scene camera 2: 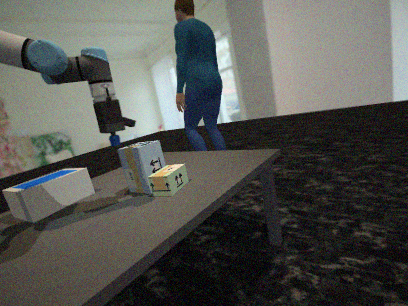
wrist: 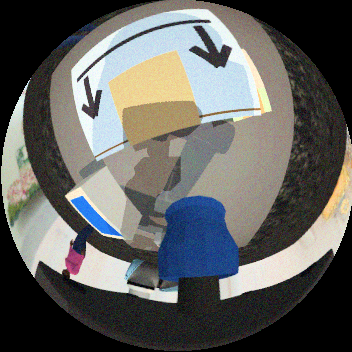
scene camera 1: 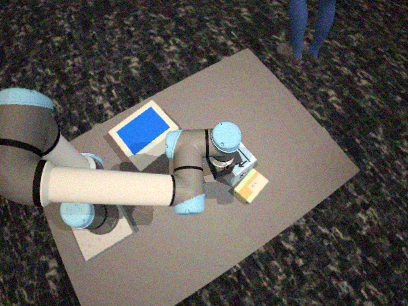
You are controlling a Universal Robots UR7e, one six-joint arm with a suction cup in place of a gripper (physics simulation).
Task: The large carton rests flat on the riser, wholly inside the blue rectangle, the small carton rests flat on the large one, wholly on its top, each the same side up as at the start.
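Observation:
The large light-blue carton (scene camera 1: pixel 249 159) (scene camera 2: pixel 142 167) (wrist: pixel 145 45) stands on the table, with a tan patch and black arrows on its top; the arm covers part of it in scene camera 1. The small yellow-green carton (scene camera 1: pixel 252 186) (scene camera 2: pixel 177 181) (wrist: pixel 265 103) sits flat on the table right beside it, lower than the large one. The pale riser (scene camera 1: pixel 163 115) (scene camera 2: pixel 70 193) (wrist: pixel 112 192) bears the blue rectangle (scene camera 1: pixel 143 130) (scene camera 2: pixel 47 178) (wrist: pixel 95 217), with no carton on it. My suction cup (scene camera 2: pixel 115 141) (wrist: pixel 198 237) holds nothing and hangs near the large carton's top edge; whether it touches is unclear.
The arm's base stands on a pale plate (scene camera 1: pixel 95 245) at the table's near-left part in scene camera 1. The forearm (scene camera 1: pixel 110 186) crosses above the table (scene camera 1: pixel 300 165) (scene camera 2: pixel 150 225). A person in teal (scene camera 2: pixel 202 75) stands beyond the table. Another in pink (wrist: pixel 75 261) shows in the wrist view.

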